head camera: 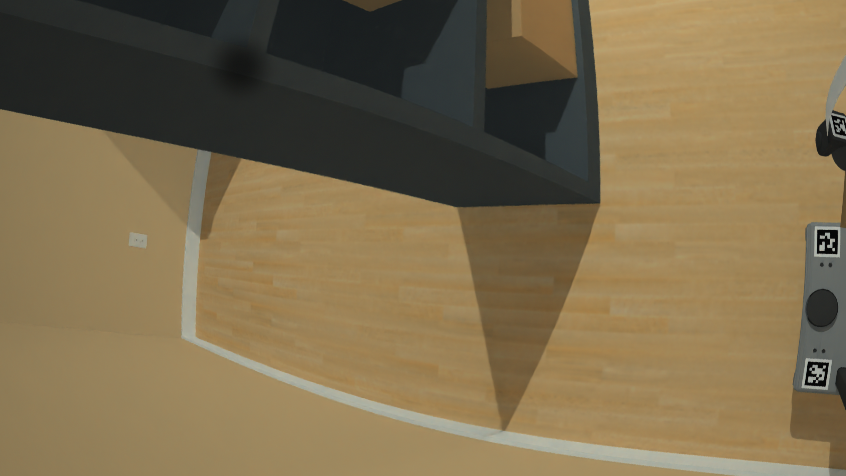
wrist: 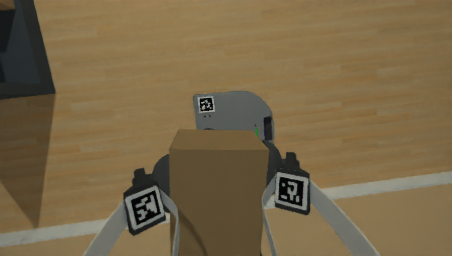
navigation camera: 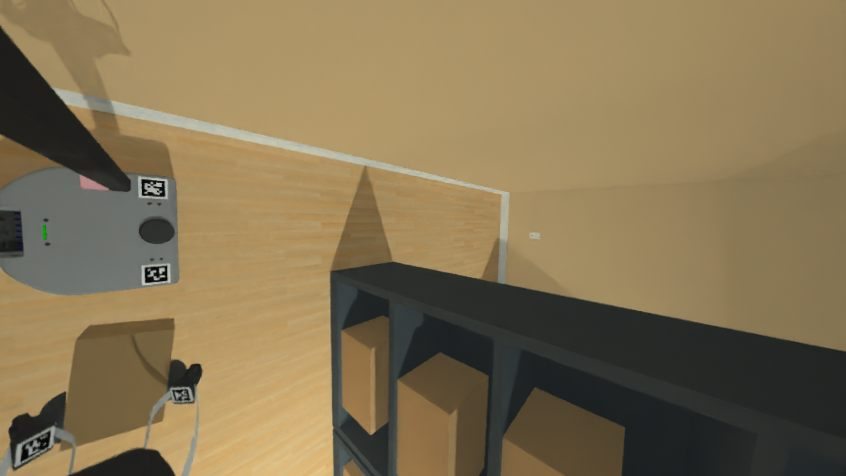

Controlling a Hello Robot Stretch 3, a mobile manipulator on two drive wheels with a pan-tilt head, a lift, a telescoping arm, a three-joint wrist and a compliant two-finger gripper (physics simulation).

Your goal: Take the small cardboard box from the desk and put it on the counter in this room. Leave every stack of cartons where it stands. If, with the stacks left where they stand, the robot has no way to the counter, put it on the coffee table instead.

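Pixels of known places: gripper, fingertip midpoint: [wrist: 216,166] [navigation camera: 123,386]; robot's base, origin of the base link: [head camera: 820,307] [navigation camera: 156,229].
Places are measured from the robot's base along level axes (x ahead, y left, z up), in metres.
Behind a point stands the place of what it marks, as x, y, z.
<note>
The small cardboard box [navigation camera: 121,367] @(-0.019, -0.087, 0.902) [wrist: 217,210] @(-0.020, -0.107, 0.904) is between the two fingertips of my gripper [navigation camera: 117,390] @(-0.022, -0.123, 0.865) [wrist: 216,166] @(-0.022, -0.123, 0.865), which is shut on it. Both rubber fingertips press on its opposite sides. The box is held above the floor, beside the robot's base in the navigation view. In the head view, part of one finger shows at the right edge, and the box does not show there. The desk, the counter, the coffee table and the stacks of cartons on the floor do not show in these views.
A dark shelf unit [head camera: 295,118] @(0.755, -0.228, 0.814) [navigation camera: 532,307] @(0.871, -0.225, 0.989) [wrist: 44,75] @(0.644, -0.303, 0.040) with brown boxes [head camera: 532,56] [navigation camera: 442,408] in its compartments stands near the robot's base [head camera: 816,337] @(0.010, 0.058, 0.160) [navigation camera: 88,236] @(-0.124, -0.012, 0.159) [wrist: 232,110] @(-0.101, -0.098, 0.160). A wall [head camera: 177,402] @(1.443, 0.410, 0.694) [navigation camera: 331,71] @(0.278, 0.386, 0.708) with white skirting runs along the base's other side and meets another wall in a corner.
</note>
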